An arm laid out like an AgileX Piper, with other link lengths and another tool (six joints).
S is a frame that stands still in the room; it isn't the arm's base.
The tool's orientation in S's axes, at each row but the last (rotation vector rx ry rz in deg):
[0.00, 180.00, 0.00]
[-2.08, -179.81, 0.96]
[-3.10, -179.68, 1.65]
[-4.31, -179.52, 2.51]
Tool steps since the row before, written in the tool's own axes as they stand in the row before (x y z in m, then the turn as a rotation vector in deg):
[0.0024, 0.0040, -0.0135, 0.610, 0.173, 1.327]
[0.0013, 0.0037, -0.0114, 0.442, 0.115, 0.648]
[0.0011, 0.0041, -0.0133, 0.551, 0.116, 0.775]
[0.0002, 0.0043, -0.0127, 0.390, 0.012, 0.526]
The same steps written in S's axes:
[-0.0024, 0.0040, 0.0135, -0.610, 0.173, -1.327]
[-0.0012, 0.0039, 0.0114, -0.441, 0.118, -0.648]
[-0.0009, 0.0044, 0.0132, -0.551, 0.121, -0.774]
[0.0001, 0.0047, 0.0126, -0.393, 0.016, -0.524]

